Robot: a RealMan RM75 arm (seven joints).
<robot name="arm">
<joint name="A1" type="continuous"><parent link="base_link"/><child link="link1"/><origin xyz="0 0 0.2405" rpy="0 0 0"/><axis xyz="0 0 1"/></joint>
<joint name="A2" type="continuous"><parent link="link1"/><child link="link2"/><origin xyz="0 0 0" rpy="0 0 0"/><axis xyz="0 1 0"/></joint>
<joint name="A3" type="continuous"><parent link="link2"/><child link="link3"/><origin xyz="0 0 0.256" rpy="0 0 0"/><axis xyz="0 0 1"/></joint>
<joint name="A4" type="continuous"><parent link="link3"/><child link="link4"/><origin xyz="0 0 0" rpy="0 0 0"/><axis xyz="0 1 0"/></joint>
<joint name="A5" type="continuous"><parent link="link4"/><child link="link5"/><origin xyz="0 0 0.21" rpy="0 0 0"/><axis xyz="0 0 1"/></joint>
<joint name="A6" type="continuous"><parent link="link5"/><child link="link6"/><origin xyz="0 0 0" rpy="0 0 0"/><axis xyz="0 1 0"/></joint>
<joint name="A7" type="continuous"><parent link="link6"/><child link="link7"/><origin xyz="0 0 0.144" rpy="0 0 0"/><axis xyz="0 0 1"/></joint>
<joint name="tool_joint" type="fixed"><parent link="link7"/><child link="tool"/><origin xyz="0 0 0" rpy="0 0 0"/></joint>
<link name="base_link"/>
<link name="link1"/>
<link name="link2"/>
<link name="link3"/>
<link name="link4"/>
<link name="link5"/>
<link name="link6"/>
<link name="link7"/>
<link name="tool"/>
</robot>
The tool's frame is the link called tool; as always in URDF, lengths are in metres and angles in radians. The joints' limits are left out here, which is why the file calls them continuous.
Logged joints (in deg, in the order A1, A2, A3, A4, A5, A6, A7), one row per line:
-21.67, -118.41, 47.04, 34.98, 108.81, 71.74, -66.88
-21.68, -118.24, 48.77, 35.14, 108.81, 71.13, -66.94
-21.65, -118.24, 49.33, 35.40, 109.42, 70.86, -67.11
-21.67, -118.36, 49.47, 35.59, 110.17, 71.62, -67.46
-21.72, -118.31, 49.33, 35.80, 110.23, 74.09, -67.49
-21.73, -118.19, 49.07, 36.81, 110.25, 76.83, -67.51
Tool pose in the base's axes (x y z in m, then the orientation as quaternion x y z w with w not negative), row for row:
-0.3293, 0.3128, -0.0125, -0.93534, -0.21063, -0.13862, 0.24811
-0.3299, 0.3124, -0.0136, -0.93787, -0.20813, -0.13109, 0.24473
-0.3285, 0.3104, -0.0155, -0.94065, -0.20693, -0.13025, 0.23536
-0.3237, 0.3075, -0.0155, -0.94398, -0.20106, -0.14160, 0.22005
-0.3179, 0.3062, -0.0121, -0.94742, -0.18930, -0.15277, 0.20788
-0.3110, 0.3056, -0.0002, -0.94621, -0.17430, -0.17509, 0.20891
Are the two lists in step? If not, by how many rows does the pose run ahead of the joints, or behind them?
The pose runs 1 row ahead of the joints: the pose in row i belongs to the joints in row i + 1.
